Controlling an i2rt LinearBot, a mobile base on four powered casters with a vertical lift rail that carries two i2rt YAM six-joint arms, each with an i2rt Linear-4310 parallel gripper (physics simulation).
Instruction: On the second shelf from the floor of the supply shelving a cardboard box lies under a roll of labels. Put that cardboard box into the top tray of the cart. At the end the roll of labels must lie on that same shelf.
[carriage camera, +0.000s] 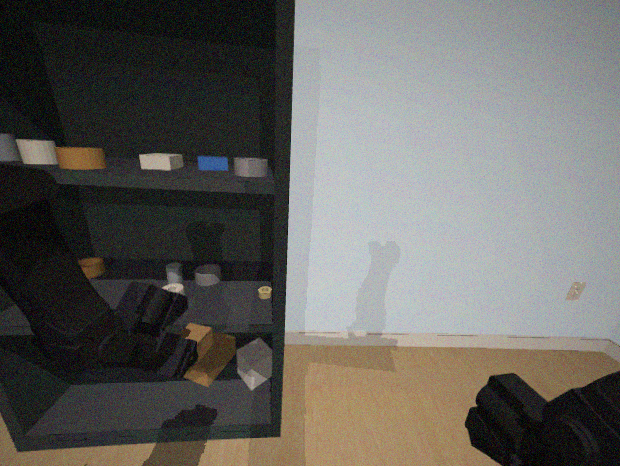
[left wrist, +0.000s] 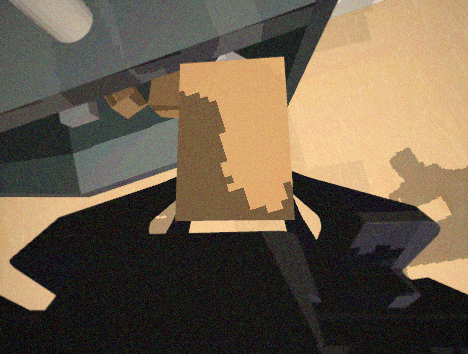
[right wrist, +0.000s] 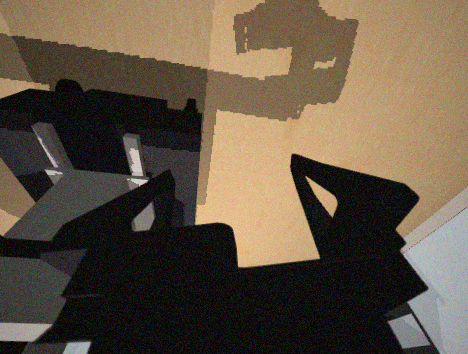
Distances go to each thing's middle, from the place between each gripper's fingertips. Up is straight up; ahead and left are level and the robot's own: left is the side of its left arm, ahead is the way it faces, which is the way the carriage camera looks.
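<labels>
I see the brown cardboard box (carriage camera: 203, 335) 20 mm ahead of my left hand and 10 mm above it.
As for the brown cardboard box and my right hand, the hand is 25 cm short of the box, 58 cm to the right of it and 5 cm below it. By its middle, the box is nearer to my left hand than to my right hand.
</labels>
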